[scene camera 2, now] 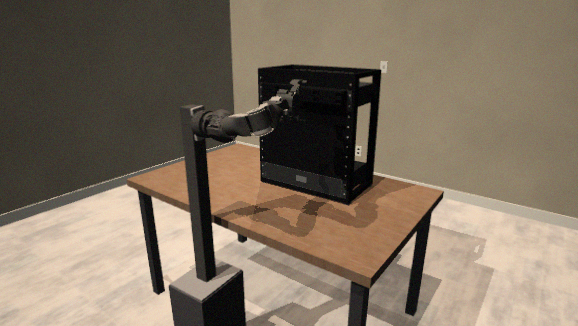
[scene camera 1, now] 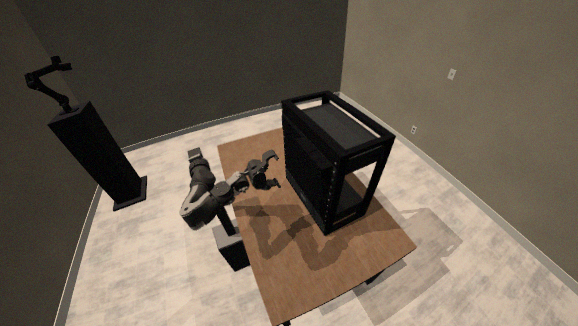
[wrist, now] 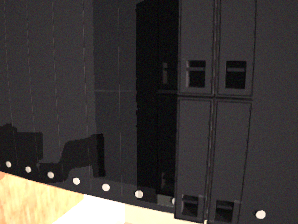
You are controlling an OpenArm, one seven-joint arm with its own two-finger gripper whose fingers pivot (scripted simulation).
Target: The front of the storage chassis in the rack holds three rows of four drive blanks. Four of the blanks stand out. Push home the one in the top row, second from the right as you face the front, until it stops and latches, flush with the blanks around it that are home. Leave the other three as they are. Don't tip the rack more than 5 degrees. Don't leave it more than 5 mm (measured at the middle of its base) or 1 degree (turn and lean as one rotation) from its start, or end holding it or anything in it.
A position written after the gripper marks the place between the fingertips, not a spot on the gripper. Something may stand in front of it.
Note:
In view: the gripper [scene camera 1: 277, 169] and an arm post [scene camera 2: 195, 154].

